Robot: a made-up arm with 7 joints. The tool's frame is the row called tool.
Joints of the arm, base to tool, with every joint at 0 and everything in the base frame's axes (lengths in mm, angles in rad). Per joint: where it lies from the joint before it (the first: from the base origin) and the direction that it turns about. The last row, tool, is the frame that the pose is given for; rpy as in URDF.
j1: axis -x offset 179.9 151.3 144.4
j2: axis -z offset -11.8 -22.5 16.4
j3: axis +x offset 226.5 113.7 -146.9
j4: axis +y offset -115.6 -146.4 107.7
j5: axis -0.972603 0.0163 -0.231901 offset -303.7 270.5 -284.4
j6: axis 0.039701 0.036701 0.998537 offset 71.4 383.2 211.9
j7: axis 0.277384 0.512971 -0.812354 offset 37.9 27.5 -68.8
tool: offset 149.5 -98.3 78.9 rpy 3.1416 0 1.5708
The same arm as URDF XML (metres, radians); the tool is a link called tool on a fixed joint. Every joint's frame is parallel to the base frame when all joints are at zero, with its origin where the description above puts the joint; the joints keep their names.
<robot name="arm">
<joint name="tool_fixed" type="fixed"><parent link="link7"/><child link="tool"/><origin xyz="0.1495 -0.0983 0.0789" rpy="-3.1416 0 1.5708"/></joint>
<joint name="j7" type="continuous"><parent link="link6"/><child link="link7"/><origin xyz="0.0379 0.0275 -0.0688"/><axis xyz="0.277384 0.512971 -0.812354"/></joint>
<joint name="j6" type="continuous"><parent link="link5"/><child link="link6"/><origin xyz="0.0714 0.3832 0.2119"/><axis xyz="0.039701 0.036701 0.998537"/></joint>
<joint name="j5" type="continuous"><parent link="link4"/><child link="link5"/><origin xyz="-0.3037 0.2705 -0.2844"/><axis xyz="-0.972603 0.0163 -0.231901"/></joint>
<joint name="j4" type="continuous"><parent link="link3"/><child link="link4"/><origin xyz="-0.1156 -0.1464 0.1077"/><axis xyz="0 1 0"/></joint>
<joint name="j3" type="continuous"><parent link="link2"/><child link="link3"/><origin xyz="0.2265 0.1137 -0.1469"/><axis xyz="1 0 0"/></joint>
<joint name="j2" type="continuous"><parent link="link1"/><child link="link2"/><origin xyz="-0.0118 -0.0225 0.0164"/><axis xyz="0 0 -1"/></joint>
<joint name="j1" type="continuous"><parent link="base_link"/><child link="link1"/><origin xyz="0.1799 0.1513 0.1444"/><axis xyz="-1 0 0"/></joint>
<link name="base_link"/>
<link name="link1"/>
<link name="link2"/>
<link name="link3"/>
<link name="link4"/>
<link name="link5"/>
<link name="link6"/>
<link name="link7"/>
<link name="tool"/>
</robot>

